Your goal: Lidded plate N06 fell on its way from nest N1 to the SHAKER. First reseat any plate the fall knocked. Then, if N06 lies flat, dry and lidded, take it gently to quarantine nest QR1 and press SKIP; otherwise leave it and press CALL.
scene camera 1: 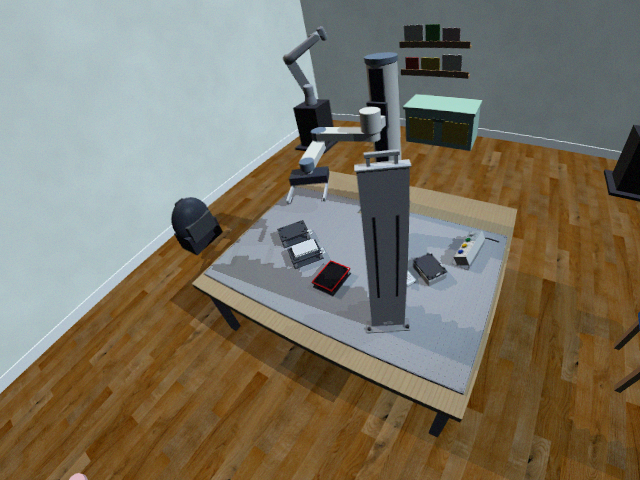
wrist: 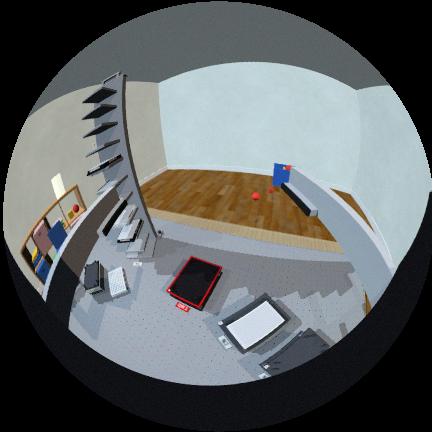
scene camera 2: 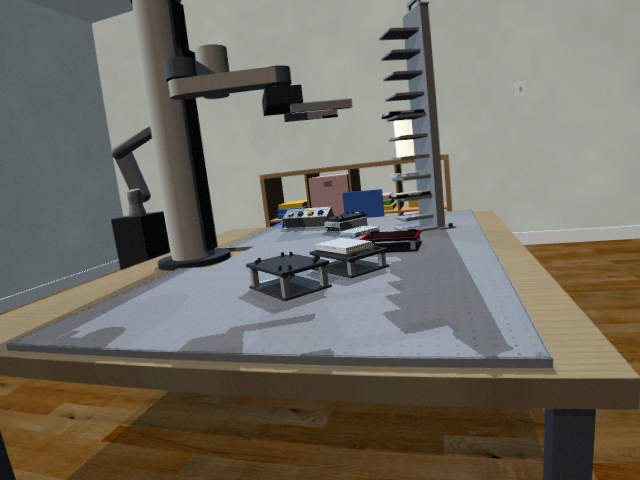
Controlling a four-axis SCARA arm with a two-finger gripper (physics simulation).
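Pixels of known places: gripper, fingertip midpoint: (scene camera 1: 305,201) (wrist: 198,180) (scene camera 2: 343,108); arm's base, link origin: (scene camera 2: 195,261).
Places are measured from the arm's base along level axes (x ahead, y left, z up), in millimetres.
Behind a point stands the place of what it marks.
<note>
My gripper (scene camera 1: 307,200) {z 415, x 608, y -132 mm} (scene camera 2: 344,108) {z 415, x 608, y -132 mm} (wrist: 198,180) {z 415, x 608, y -132 mm} is open and empty, high above the table. A white plate (scene camera 1: 410,279) {z 29, x 540, y 338 mm} (scene camera 2: 359,231) {z 27, x 540, y 241 mm} (wrist: 118,281) {z 29, x 535, y 267 mm} lies on the table beside the shaker (scene camera 1: 429,267) {z 68, x 467, y 405 mm} (scene camera 2: 345,222) {z 59, x 466, y 336 mm} (wrist: 93,277) {z 68, x 458, y 366 mm}. It looks flat, with a dotted top; lid and dryness cannot be told. In scene camera 1 the tower partly hides it. Another white plate (scene camera 1: 305,249) {z 79, x 606, y -218 mm} (scene camera 2: 344,245) {z 79, x 605, y -272 mm} (wrist: 256,324) {z 79, x 592, y -235 mm} rests on a dark nest; its exact seating is unclear. The red-rimmed nest QR1 (scene camera 1: 331,276) {z 53, x 692, y -9 mm} (scene camera 2: 395,235) {z 53, x 700, y -30 mm} (wrist: 195,281) {z 53, x 679, y -23 mm} holds no plate.
A tall shelf tower (scene camera 1: 385,248) {z 481, x 809, y 339 mm} (scene camera 2: 431,129) {z 357, x 818, y 268 mm} (wrist: 135,180) {z 309, x 825, y 272 mm} stands near the table edge, with plates on some shelves. A second dark nest (scene camera 1: 293,232) {z 71, x 512, y -371 mm} (scene camera 2: 286,264) {z 71, x 505, y -409 mm} (wrist: 300,352) {z 71, x 514, y -383 mm} bears no plate. The button box (scene camera 1: 469,248) {z 90, x 293, y 554 mm} (scene camera 2: 307,217) {z 62, x 260, y 509 mm} stands beyond the shaker. The arm's column (scene camera 2: 162,129) {z 449, x 7, y -74 mm} rises at the table's edge.
</note>
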